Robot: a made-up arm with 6 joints. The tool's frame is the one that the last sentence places.
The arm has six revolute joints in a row. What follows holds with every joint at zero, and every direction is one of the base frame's.
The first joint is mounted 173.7 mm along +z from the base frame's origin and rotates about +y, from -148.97 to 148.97 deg.
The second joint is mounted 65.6 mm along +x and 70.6 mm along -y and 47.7 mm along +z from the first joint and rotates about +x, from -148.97 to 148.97 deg.
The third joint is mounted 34 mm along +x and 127.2 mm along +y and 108.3 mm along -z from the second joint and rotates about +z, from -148.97 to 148.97 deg.
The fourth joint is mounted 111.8 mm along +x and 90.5 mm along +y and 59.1 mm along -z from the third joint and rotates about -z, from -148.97 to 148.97 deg.
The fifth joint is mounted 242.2 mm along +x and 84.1 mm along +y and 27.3 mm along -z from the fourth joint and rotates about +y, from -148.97 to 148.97 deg.
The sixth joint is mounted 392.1 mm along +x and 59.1 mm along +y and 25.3 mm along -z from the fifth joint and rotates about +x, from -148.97 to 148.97 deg.
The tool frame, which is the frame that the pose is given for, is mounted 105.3 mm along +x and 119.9 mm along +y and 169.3 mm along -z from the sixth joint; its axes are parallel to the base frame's.
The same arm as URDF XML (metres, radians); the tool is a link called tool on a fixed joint. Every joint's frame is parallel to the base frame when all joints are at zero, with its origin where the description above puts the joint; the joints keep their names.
<robot name="arm">
<joint name="joint 1" type="revolute"><parent link="base"/><child link="link1"/><origin xyz="0.0000 0.0000 0.1737" rpy="0.0000 0.0000 0.0000"/><axis xyz="0 1 0"/><limit lower="-2.6000" upper="2.6000"/></joint>
<joint name="joint 2" type="revolute"><parent link="link1"/><child link="link2"/><origin xyz="0.0656 -0.0706 0.0477" rpy="0.0000 0.0000 0.0000"/><axis xyz="1 0 0"/><limit lower="-2.6000" upper="2.6000"/></joint>
<joint name="joint 3" type="revolute"><parent link="link2"/><child link="link3"/><origin xyz="0.0340 0.1272 -0.1083" rpy="0.0000 0.0000 0.0000"/><axis xyz="0 0 1"/><limit lower="-2.6000" upper="2.6000"/></joint>
<joint name="joint 4" type="revolute"><parent link="link3"/><child link="link4"/><origin xyz="0.1118 0.0905 -0.0591" rpy="0.0000 0.0000 0.0000"/><axis xyz="0 0 -1"/><limit lower="-2.6000" upper="2.6000"/></joint>
<joint name="joint 5" type="revolute"><parent link="link4"/><child link="link5"/><origin xyz="0.2422 0.0841 -0.0273" rpy="0.0000 0.0000 0.0000"/><axis xyz="0 1 0"/><limit lower="-2.6000" upper="2.6000"/></joint>
<joint name="joint 6" type="revolute"><parent link="link5"/><child link="link6"/><origin xyz="0.3921 0.0591 -0.0253" rpy="0.0000 0.0000 0.0000"/><axis xyz="1 0 0"/><limit lower="-2.6000" upper="2.6000"/></joint>
<joint name="tool_fixed" type="fixed"><parent link="link6"/><child link="tool"/><origin xyz="0.1053 0.1199 -0.1693" rpy="0.0000 0.0000 0.0000"/></joint>
<link name="base"/>
<link name="link1"/>
<link name="link2"/>
<link name="link3"/>
<link name="link4"/>
<link name="link5"/>
<link name="link6"/>
<link name="tool"/>
</robot>

